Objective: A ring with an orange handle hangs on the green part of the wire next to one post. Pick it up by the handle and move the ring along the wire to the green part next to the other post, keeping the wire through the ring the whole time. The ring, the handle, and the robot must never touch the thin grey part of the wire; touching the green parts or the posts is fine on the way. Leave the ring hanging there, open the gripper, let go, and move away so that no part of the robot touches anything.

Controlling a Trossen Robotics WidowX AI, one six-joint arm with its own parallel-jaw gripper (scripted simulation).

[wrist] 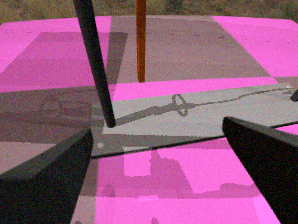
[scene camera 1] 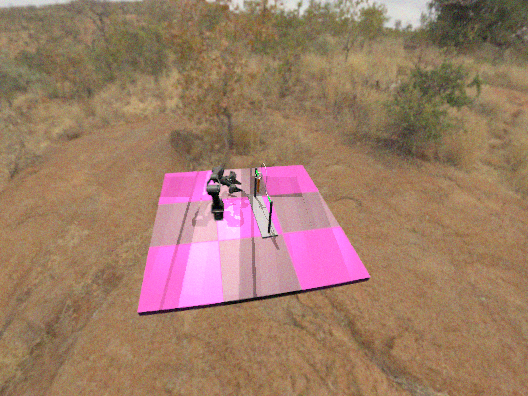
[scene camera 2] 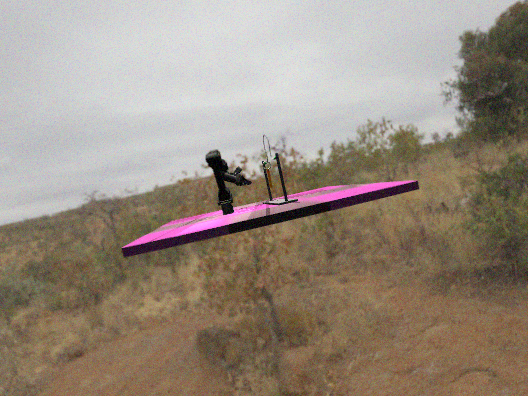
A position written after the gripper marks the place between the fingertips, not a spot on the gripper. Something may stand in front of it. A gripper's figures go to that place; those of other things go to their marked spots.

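Wire stand [wrist: 123, 127], 280 mm from the lens. Gripper [wrist: 158, 129], 110 mm from the lens.
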